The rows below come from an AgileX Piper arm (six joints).
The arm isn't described. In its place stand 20 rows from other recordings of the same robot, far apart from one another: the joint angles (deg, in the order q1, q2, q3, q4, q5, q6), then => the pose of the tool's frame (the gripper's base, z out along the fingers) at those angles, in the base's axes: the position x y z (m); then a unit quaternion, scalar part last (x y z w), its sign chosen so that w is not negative.
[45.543, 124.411, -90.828, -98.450, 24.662, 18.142] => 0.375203, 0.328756, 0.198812, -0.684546, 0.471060, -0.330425, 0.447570
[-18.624, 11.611, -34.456, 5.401, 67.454, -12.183] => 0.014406, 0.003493, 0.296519, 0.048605, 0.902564, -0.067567, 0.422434
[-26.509, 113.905, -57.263, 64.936, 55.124, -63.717] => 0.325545, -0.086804, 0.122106, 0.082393, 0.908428, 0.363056, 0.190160
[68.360, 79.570, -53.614, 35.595, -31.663, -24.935] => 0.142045, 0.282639, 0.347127, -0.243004, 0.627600, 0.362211, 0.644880
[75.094, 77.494, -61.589, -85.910, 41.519, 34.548] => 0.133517, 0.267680, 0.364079, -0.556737, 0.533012, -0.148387, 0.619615
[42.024, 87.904, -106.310, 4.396, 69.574, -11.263] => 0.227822, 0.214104, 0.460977, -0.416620, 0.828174, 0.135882, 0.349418
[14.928, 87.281, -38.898, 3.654, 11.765, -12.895] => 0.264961, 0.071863, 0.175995, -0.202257, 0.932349, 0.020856, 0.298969
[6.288, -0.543, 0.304, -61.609, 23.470, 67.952] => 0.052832, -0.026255, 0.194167, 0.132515, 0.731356, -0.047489, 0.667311
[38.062, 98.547, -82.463, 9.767, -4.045, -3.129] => 0.331947, 0.258542, 0.358630, -0.199311, 0.722551, 0.247439, 0.613978
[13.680, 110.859, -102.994, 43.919, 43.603, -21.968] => 0.428618, 0.149130, 0.334103, -0.115268, 0.867703, 0.314182, 0.367551
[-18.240, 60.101, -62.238, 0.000, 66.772, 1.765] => 0.175498, -0.057837, 0.361497, 0.167630, 0.950435, -0.037519, 0.259162
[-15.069, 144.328, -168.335, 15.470, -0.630, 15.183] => 0.521066, -0.140568, 0.442079, 0.196555, 0.462943, 0.116445, 0.856441
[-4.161, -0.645, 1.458, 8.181, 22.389, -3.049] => 0.052299, 0.001141, 0.170573, 0.045337, 0.807605, 0.023788, 0.587497
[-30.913, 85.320, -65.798, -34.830, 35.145, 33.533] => 0.263413, -0.192603, 0.305713, 0.333487, 0.848551, -0.238505, 0.334459
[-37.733, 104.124, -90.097, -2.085, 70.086, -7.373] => 0.294390, -0.231738, 0.280488, 0.256241, 0.961790, -0.052635, 0.080809
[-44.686, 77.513, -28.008, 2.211, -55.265, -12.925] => 0.182992, -0.185055, 0.263913, 0.192957, 0.608004, -0.372517, 0.674040
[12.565, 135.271, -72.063, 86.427, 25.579, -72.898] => 0.401159, 0.129588, 0.021692, -0.052583, 0.942161, 0.264302, 0.199277
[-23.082, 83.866, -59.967, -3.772, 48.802, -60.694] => 0.262387, -0.116717, 0.263420, -0.331712, 0.922939, -0.150225, 0.124833
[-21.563, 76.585, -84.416, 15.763, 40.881, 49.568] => 0.277015, -0.092074, 0.443148, 0.528725, 0.666032, 0.249781, 0.463099
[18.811, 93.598, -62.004, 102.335, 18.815, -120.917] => 0.341133, 0.146493, 0.276854, -0.342661, 0.750785, 0.136952, 0.547858
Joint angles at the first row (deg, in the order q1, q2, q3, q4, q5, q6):
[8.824 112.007 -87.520 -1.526 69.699 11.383]
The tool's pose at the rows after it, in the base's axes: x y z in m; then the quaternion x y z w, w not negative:
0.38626, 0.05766, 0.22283, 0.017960, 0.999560, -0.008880, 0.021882
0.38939, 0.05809, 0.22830, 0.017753, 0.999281, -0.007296, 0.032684
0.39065, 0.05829, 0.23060, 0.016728, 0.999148, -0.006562, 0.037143
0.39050, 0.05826, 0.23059, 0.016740, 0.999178, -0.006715, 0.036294
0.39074, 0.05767, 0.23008, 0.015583, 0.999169, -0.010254, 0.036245
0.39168, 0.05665, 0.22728, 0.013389, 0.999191, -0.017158, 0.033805
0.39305, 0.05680, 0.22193, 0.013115, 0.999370, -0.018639, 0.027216
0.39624, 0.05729, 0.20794, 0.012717, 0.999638, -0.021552, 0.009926
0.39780, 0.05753, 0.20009, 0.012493, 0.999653, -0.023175, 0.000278
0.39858, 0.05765, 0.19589, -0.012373, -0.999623, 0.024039, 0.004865
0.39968, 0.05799, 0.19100, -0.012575, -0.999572, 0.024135, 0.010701
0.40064, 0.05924, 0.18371, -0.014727, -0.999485, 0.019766, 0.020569
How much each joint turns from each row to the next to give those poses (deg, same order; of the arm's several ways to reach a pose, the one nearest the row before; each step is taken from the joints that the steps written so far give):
[0.000 0.001 -1.480 0.000 0.000 0.000]
[-0.001 -0.001 -1.250 -0.034 -0.001 -0.028]
[0.001 -0.001 -0.520 0.000 0.001 -0.123]
[-0.001 0.001 -0.002 0.000 0.099 -0.001]
[0.001 0.076 0.002 -0.420 -0.001 0.001]
[0.000 0.412 0.000 -0.773 0.001 -0.001]
[0.000 0.774 -0.001 -0.044 0.000 0.001]
[-0.001 2.011 -0.001 0.000 0.000 -0.001]
[0.000 1.120 0.002 0.000 -0.001 0.000]
[0.000 0.599 -0.001 0.000 0.001 0.000]
[0.001 0.742 -0.081 0.107 0.000 0.001]
[0.000 1.027 -0.001 0.733 0.000 -0.001]

